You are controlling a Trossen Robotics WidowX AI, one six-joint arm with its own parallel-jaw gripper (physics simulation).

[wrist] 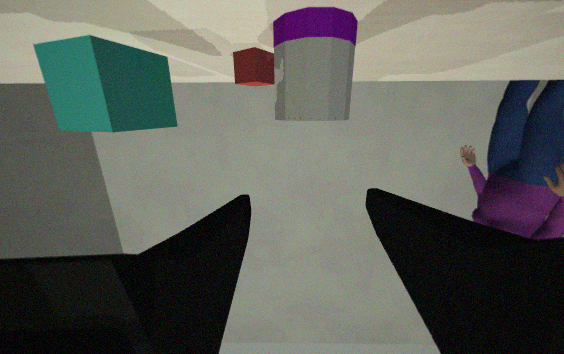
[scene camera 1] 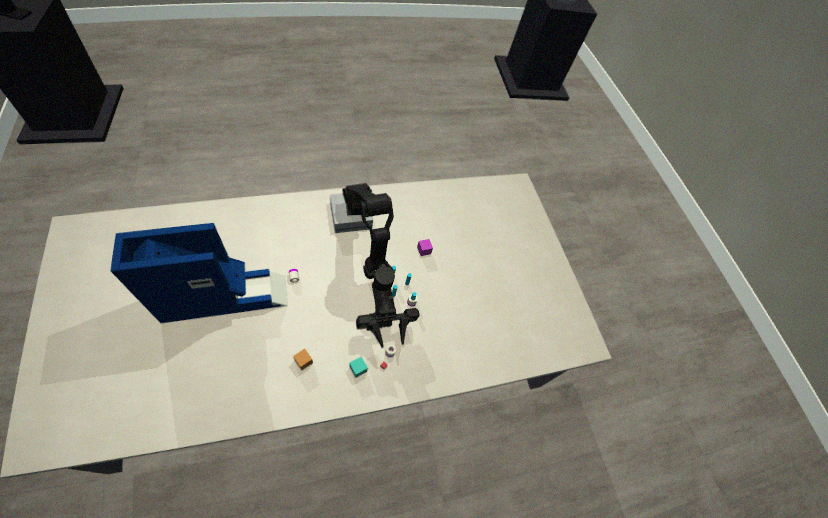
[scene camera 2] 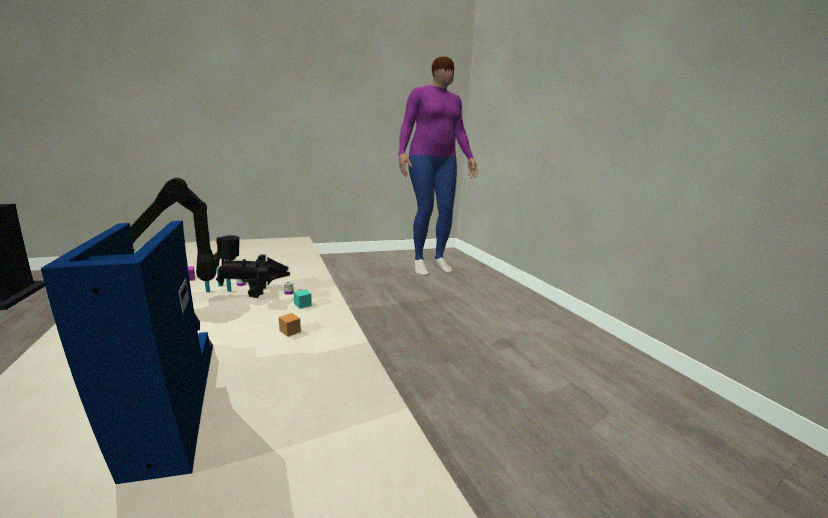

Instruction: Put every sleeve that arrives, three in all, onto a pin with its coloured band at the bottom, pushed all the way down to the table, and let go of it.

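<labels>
On the table rests a small red cube [wrist: 254, 67], and a teal cube [wrist: 97, 85] rests on the table too.
</labels>
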